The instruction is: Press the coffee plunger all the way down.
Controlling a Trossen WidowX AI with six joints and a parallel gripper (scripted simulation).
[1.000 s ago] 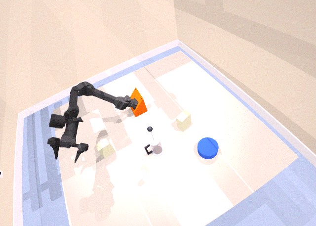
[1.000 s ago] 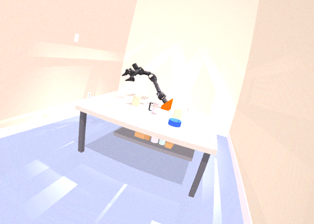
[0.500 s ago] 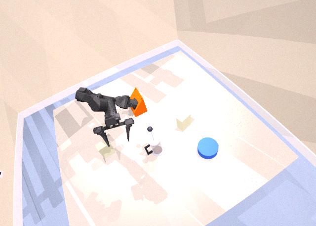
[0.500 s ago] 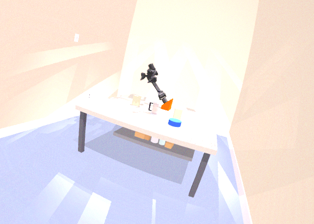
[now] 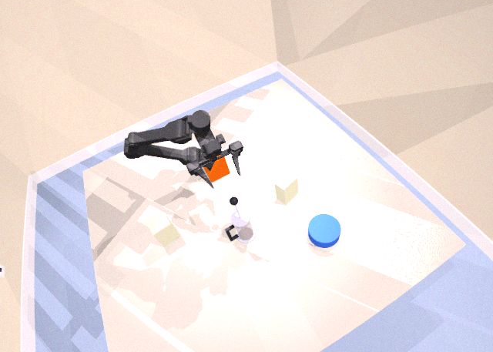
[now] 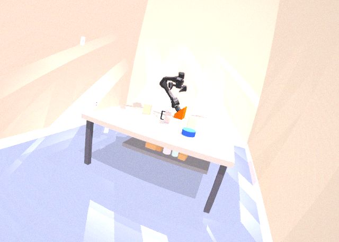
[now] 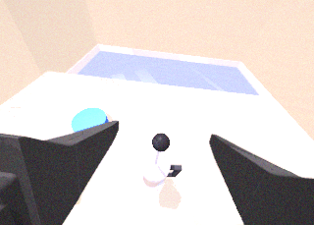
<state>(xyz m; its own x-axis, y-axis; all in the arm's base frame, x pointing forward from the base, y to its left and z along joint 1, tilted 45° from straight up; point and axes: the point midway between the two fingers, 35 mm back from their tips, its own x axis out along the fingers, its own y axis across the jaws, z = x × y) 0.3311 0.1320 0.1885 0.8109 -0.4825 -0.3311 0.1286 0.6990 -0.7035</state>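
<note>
The coffee press is 200 mm below my gripper tip, 20 mm to the right of it and 20 mm ahead of it. From my gripper tip the other things lie so: blue disc: 300 mm below, 230 mm to the left, 200 mm ahead.
</note>
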